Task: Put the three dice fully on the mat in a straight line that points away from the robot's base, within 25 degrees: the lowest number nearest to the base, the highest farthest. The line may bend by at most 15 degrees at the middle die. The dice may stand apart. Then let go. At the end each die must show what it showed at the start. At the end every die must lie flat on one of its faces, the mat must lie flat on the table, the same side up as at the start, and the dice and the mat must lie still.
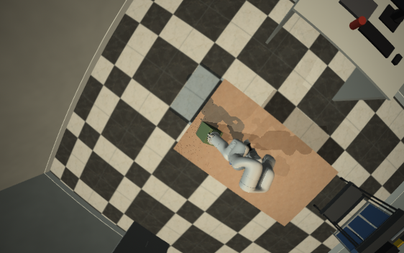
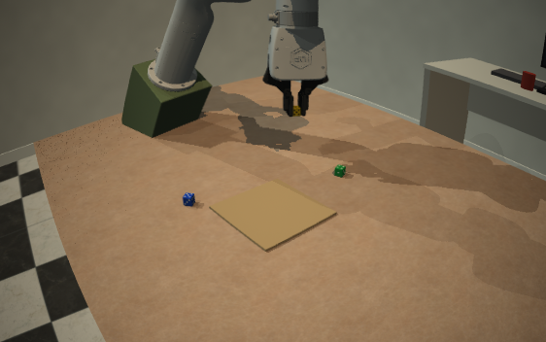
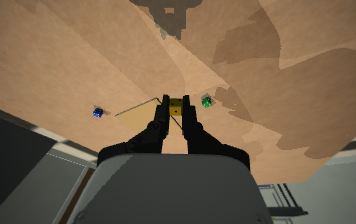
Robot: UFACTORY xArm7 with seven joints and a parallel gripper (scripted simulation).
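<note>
Now: the tan mat 10 cm ahead of my hand, 15 cm to the right of it and 11 cm below it. From my hand the other things lie so: blue die: 1 cm behind, 23 cm to the right, 11 cm below; green die: 9 cm ahead, 2 cm to the left, 11 cm below; yellow die: 1 cm below.
</note>
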